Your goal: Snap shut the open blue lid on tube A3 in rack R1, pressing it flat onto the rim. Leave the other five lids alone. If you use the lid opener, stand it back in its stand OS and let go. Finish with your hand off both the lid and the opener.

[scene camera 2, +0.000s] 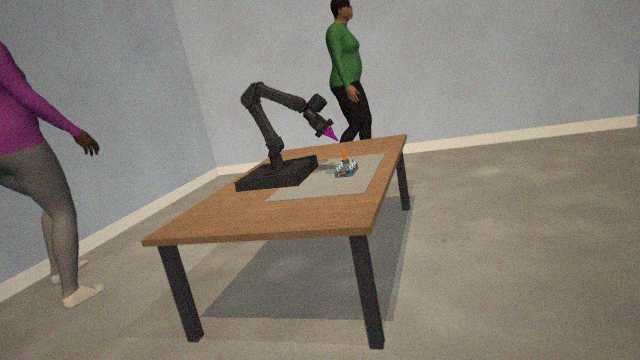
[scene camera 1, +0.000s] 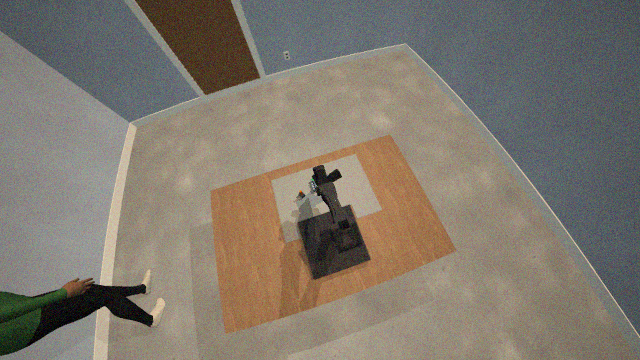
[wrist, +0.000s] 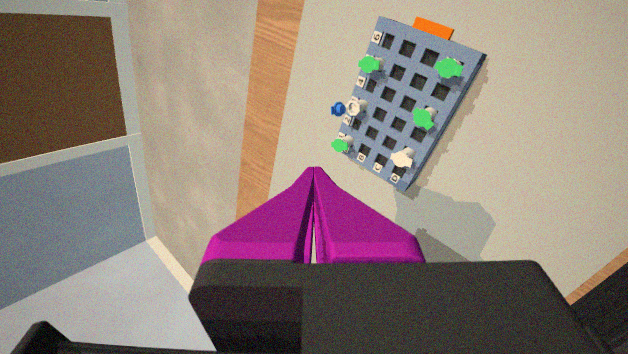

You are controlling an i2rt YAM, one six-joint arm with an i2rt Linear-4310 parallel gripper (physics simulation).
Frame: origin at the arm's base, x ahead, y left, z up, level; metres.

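Seen in the pictures: gripper, fingertip midpoint: [scene camera 2: 337, 140] [wrist: 314, 177]; arm's base, origin of the base link: [scene camera 2: 278, 169].
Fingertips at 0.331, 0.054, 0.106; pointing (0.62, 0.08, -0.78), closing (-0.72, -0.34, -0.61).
Offsets run from my fingertips to a thing's top centre, as dx, dy, dz. "*": to the spot under its first point. Level surfaces: height alone.
Rack R1 {+0.020, -0.009, -0.099} [wrist: 398, 107] [scene camera 2: 346, 172] is a blue-grey block on the mat, upper right of my fingers in the wrist view. The blue lid {+0.053, +0.012, -0.103} [wrist: 338, 109] stands open, out past the rack's left edge beside the open white rim of tube A3 {* +0.048, +0.010, -0.122} [wrist: 354, 108]. Four green lids, such as one {* +0.050, -0.031, -0.115} [wrist: 370, 64] in column A and one {* -0.004, -0.057, -0.115} [wrist: 449, 67] in column D, and a cream lid {-0.013, +0.021, -0.115} [wrist: 402, 158] sit on other tubes. My gripper [wrist: 314, 177] [scene camera 2: 337, 140] is shut and empty, above the table. The orange opener {-0.040, +0.134, -0.078} [scene camera 2: 344, 155] [scene camera 1: 301, 193] stands upright beside the rack; its stand OS is too small to make out.
An orange block {* +0.027, -0.072, -0.139} [wrist: 433, 28] adjoins the rack's far end. The pale mat {dz -0.163} [wrist: 550, 125] [scene camera 2: 320, 192] lies on the wooden table {dz -0.166} [scene camera 2: 270, 220]. The arm's black base [scene camera 2: 277, 175] is on the table. People stand off the table, one in green [scene camera 2: 345, 60] and one in magenta [scene camera 2: 30, 110].
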